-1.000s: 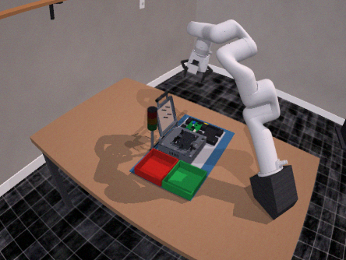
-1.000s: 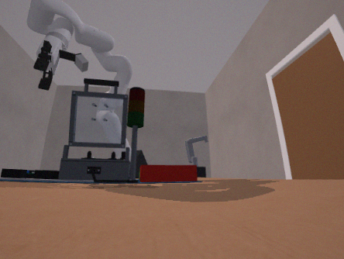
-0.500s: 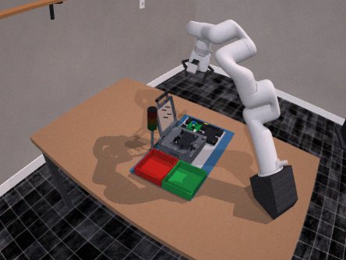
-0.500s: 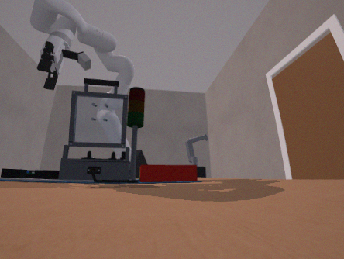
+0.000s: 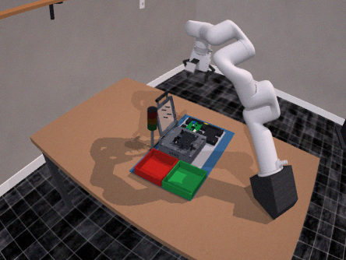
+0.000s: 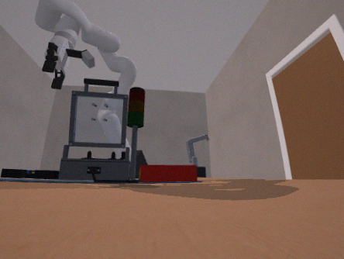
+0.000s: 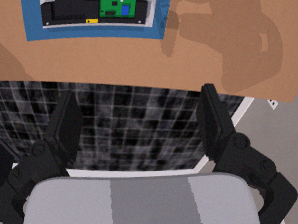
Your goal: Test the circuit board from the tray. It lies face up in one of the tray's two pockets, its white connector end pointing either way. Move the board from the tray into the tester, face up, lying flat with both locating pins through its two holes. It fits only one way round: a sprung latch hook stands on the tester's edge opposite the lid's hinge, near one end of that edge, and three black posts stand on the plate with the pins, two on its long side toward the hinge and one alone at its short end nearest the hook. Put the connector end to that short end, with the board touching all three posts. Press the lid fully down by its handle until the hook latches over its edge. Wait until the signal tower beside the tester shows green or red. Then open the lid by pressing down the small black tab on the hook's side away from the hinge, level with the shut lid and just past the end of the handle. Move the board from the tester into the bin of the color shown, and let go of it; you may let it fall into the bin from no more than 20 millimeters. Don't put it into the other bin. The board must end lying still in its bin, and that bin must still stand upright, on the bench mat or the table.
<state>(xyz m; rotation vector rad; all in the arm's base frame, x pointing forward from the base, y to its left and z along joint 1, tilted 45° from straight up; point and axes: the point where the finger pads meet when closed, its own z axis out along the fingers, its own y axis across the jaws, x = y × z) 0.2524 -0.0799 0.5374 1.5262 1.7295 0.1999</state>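
The green circuit board is 1 cm behind my hand, 2 cm to the left of it and 30 cm below it. Also, from my hand: tester lid (10 cm ahead, 17 cm to the left, 14 cm below); then black latch block (6 cm behind, 26 cm to the left, 23 cm below); then tester plate (1 cm behind, 20 cm to the left, 25 cm below).
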